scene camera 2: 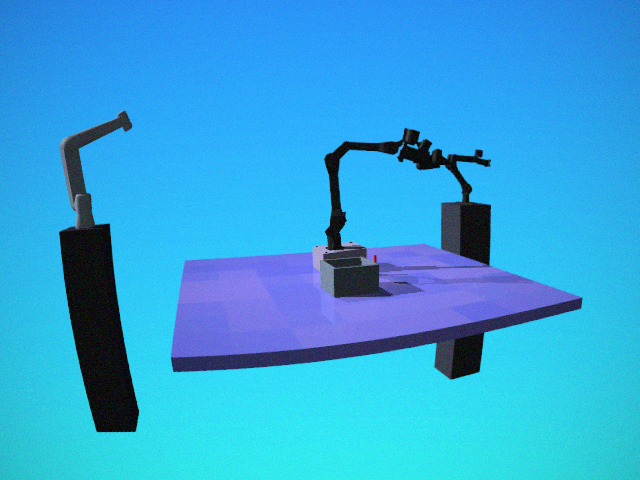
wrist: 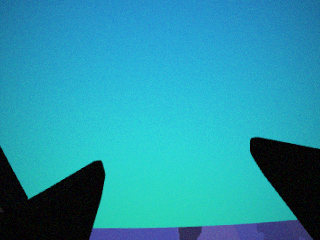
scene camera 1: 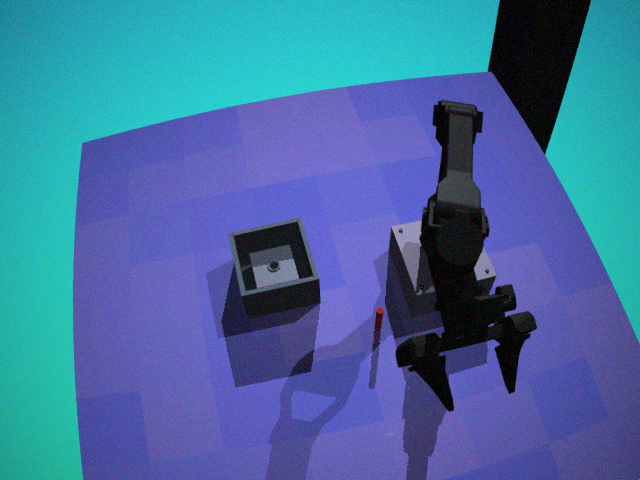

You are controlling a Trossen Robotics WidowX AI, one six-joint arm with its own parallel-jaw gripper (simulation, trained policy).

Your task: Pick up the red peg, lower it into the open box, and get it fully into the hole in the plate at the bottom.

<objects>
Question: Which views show the light plate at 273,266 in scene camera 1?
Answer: Scene camera 1 only.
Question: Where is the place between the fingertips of my gripper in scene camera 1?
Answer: At 482,402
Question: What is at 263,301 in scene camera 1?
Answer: A grey box.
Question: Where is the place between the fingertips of my gripper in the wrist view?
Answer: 177,156
</objects>
